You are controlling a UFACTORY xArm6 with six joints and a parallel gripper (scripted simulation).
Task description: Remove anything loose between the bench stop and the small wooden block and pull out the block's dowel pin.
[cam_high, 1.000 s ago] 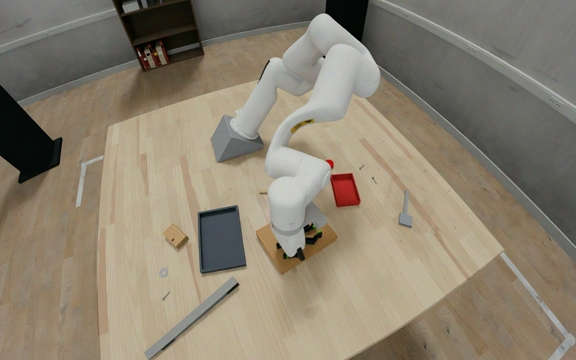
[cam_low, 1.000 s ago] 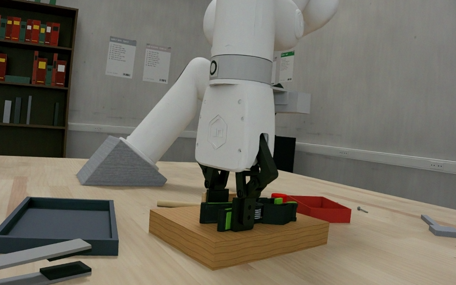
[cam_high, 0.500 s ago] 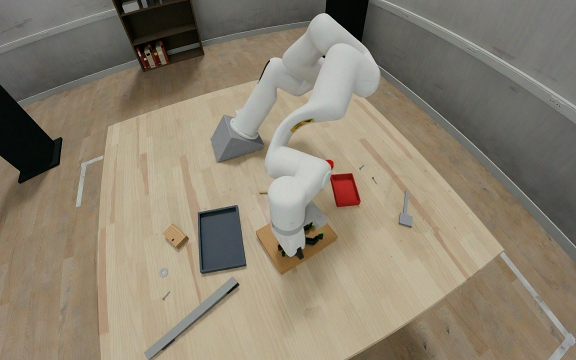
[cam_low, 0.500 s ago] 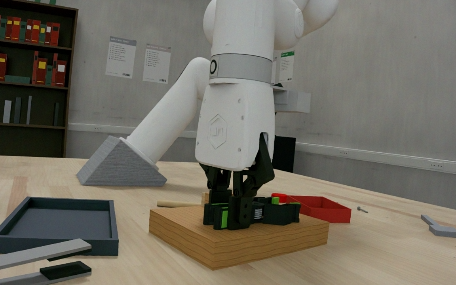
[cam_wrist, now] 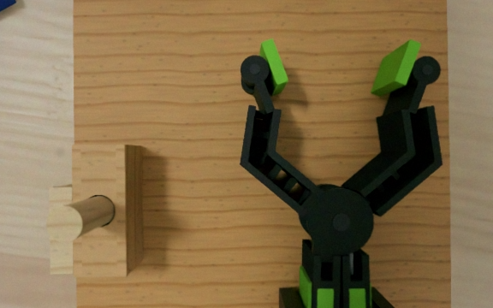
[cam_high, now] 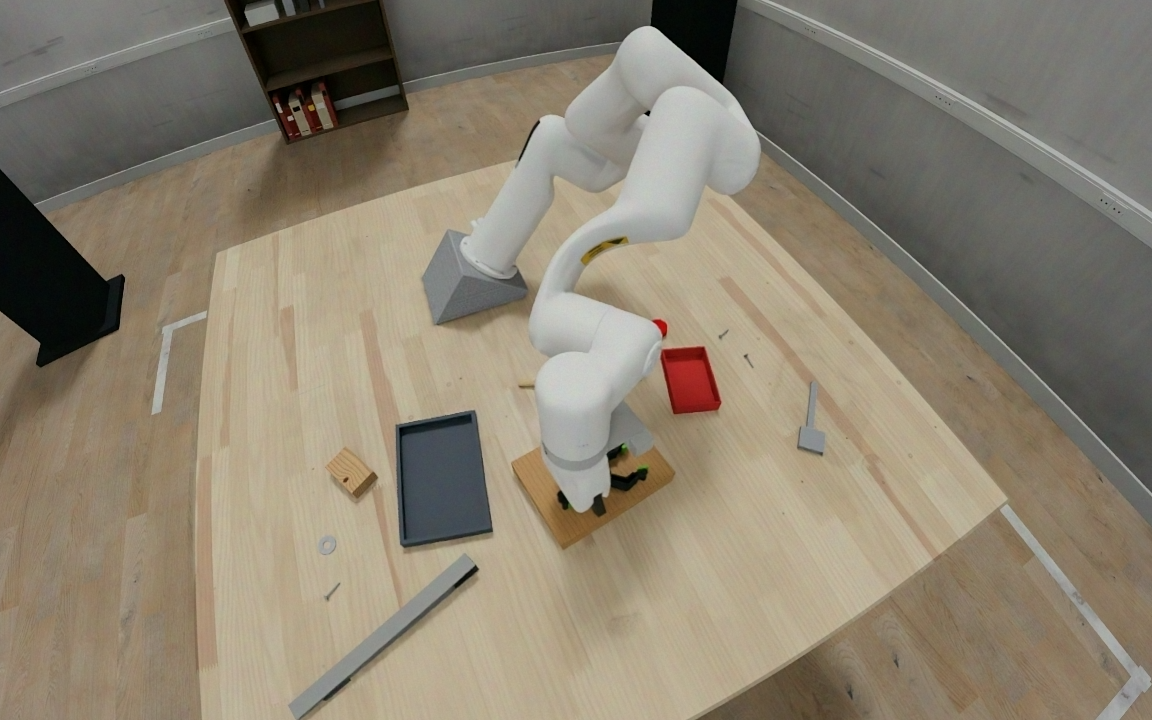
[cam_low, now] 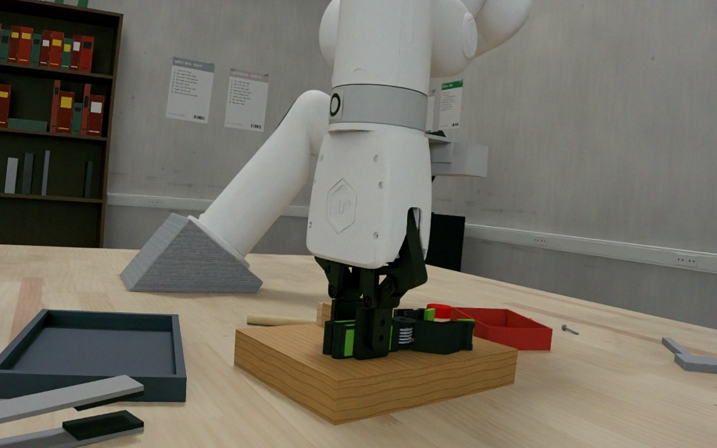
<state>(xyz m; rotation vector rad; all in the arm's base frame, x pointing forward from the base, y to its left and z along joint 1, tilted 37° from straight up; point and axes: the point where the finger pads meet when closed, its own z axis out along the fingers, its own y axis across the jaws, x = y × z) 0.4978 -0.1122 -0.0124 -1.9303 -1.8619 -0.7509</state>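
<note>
My hand is 40 mm to the right of the bench board, 30 mm past it and 30 mm above it. Also, from my hand: grey tray 160 mm to the right, 150 mm behind, 40 mm below; then dowel pin 80 mm behind, 50 mm to the left; then small wooden block 80 mm behind, 50 mm to the left, 10 mm below.
</note>
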